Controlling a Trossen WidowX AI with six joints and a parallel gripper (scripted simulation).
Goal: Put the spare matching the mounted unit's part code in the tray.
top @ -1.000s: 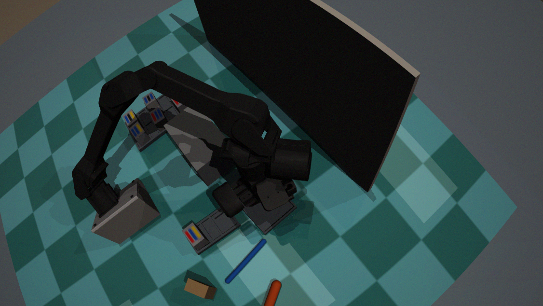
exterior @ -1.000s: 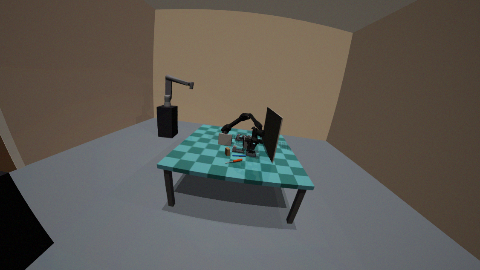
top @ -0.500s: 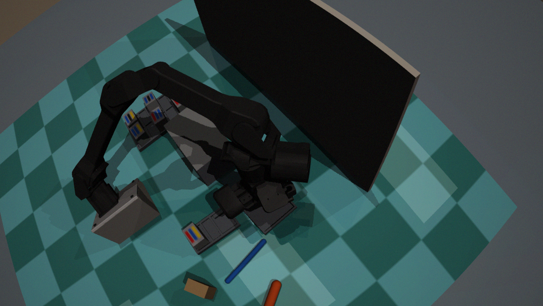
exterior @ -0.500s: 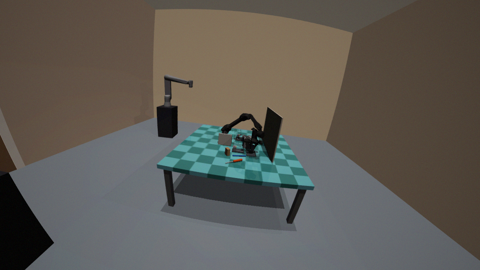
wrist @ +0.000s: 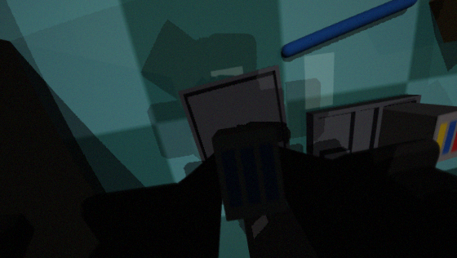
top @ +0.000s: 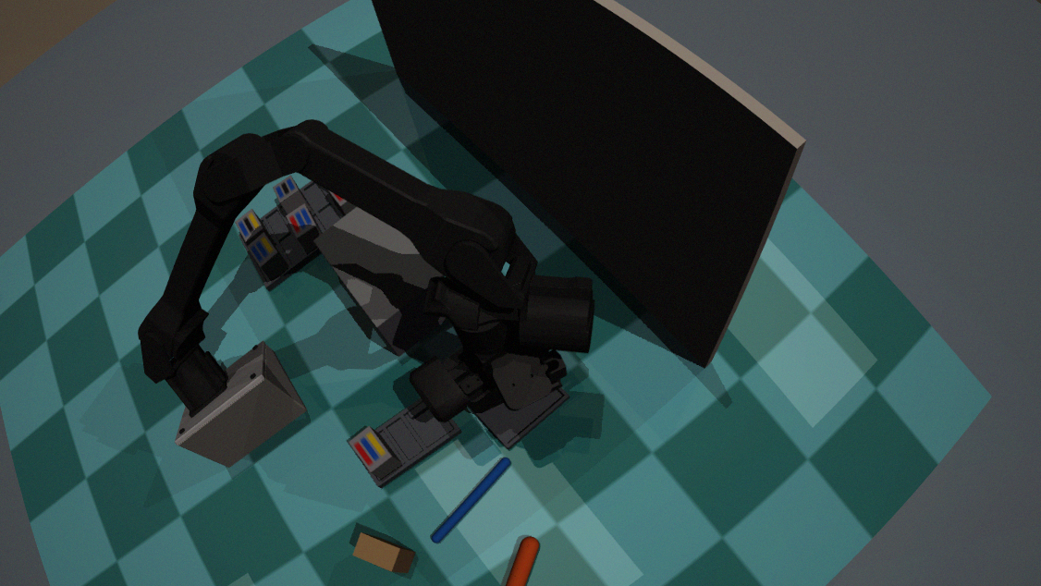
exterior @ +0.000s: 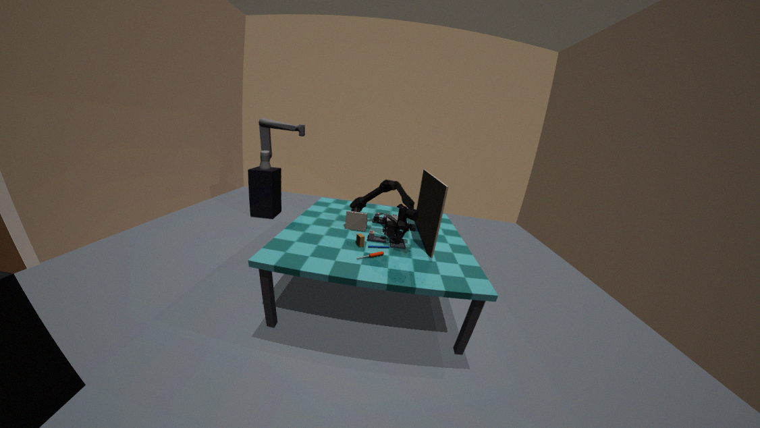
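Right now the dark spare is 3 cm above my gripper tip. From my gripper tip the other things lie so: dark flat tray: 4 cm below; then blue pen: 13 cm behind, 8 cm to the right, 4 cm below; then brown block: 25 cm behind, 7 cm to the right, 1 cm below.
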